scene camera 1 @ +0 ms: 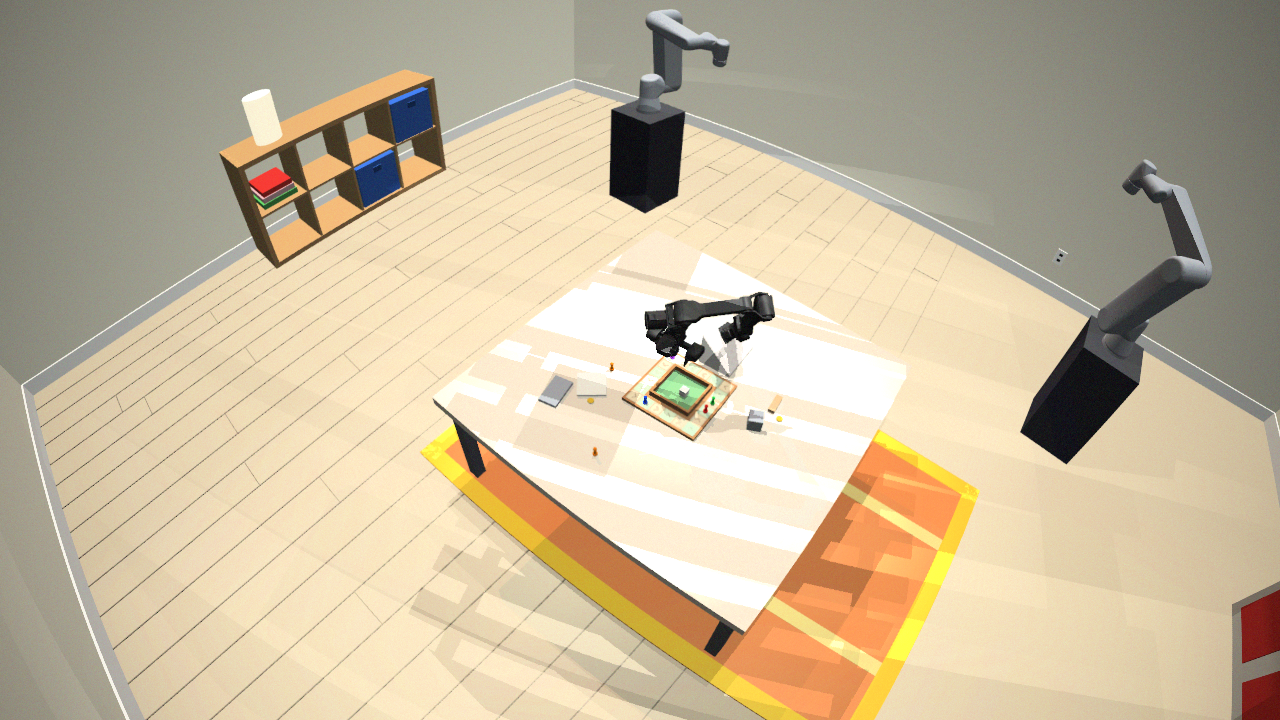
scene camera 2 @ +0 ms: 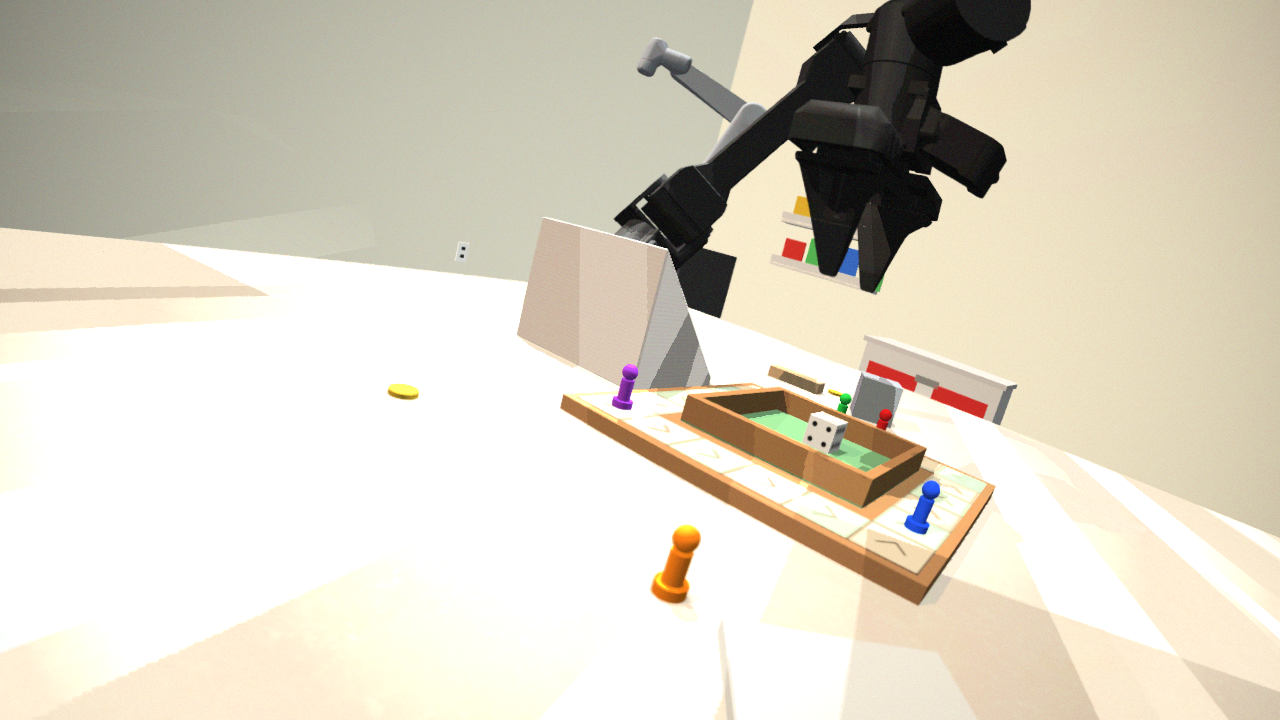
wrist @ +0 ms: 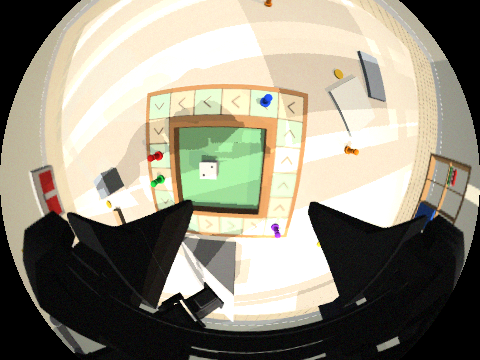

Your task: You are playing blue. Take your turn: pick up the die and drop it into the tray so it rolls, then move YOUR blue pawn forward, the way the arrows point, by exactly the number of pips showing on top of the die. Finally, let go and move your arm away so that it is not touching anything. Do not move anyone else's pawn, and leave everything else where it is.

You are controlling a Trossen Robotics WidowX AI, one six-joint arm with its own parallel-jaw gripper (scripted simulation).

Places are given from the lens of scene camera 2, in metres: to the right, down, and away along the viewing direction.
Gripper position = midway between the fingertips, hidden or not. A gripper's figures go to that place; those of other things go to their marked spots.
my gripper (scene camera 2: 848,284): 0.15, -0.05, 0.41
white die (scene camera 2: 824,432): 0.15, 0.06, 0.46
